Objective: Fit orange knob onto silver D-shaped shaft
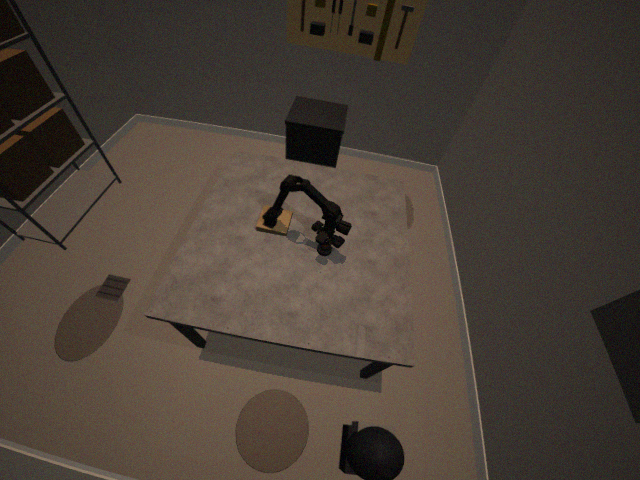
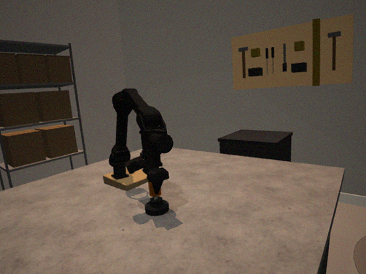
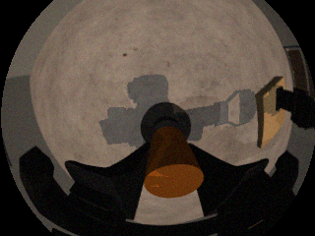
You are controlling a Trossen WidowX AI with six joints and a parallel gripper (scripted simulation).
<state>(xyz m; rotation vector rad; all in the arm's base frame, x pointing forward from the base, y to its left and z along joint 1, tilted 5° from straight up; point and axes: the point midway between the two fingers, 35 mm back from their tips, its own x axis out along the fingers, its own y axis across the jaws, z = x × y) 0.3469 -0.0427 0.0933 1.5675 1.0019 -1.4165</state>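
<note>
Right now my gripper tip is 4 cm above the round black pedestal. The rest, counted from my gripper tip: orange knob 3 cm above.
</note>
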